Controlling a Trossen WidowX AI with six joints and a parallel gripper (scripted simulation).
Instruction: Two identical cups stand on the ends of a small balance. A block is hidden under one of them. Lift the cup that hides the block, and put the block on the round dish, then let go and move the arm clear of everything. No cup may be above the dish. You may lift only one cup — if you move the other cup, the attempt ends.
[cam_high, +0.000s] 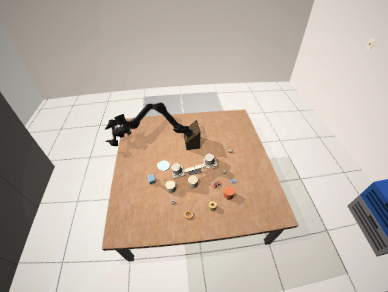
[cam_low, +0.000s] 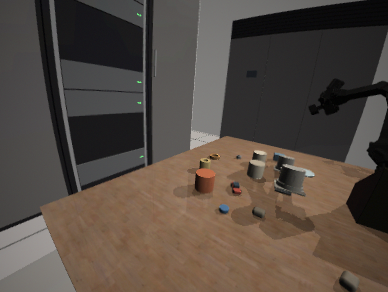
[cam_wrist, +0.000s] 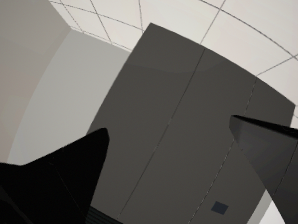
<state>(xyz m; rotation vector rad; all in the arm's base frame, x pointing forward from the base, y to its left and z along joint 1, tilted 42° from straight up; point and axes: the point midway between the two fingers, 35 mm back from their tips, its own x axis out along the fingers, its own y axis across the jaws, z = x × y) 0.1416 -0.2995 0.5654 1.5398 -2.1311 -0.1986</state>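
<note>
Now: the grey cup 170 mm ahead of my gripper tip, 470 mm to the left of it and 270 mm below it. The rest, counted from my gripper tip: grey block: 170 mm ahead, 490 mm to the left, 290 mm below; then blue block: 210 mm ahead, 290 mm to the left, 310 mm below; then round pale blue dish: 80 mm ahead, 390 mm to the left, 320 mm below.
</note>
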